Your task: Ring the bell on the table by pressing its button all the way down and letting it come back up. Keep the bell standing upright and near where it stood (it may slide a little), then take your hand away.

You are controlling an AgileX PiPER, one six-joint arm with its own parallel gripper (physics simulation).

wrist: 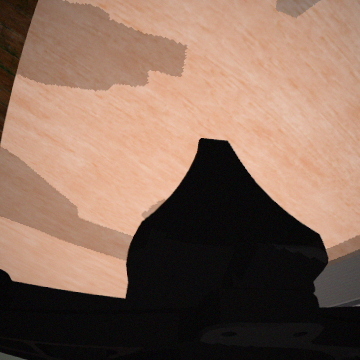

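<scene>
My black gripper point(210, 156) fills the lower middle of the wrist view, with its fingers together in one narrow tip pointing up the picture. It is shut, and nothing shows at its tip. The bell and its button do not show in this view. A small patch of shadow shows on the table just left of the fingers, and the area behind the gripper is hidden.
The light wooden table point(280, 100) spreads around the gripper, with a large jagged shadow at the upper left and a shadow band at the left. A dark brown surface lies past the table's left edge. A grey surface point(342, 282) shows at the lower right.
</scene>
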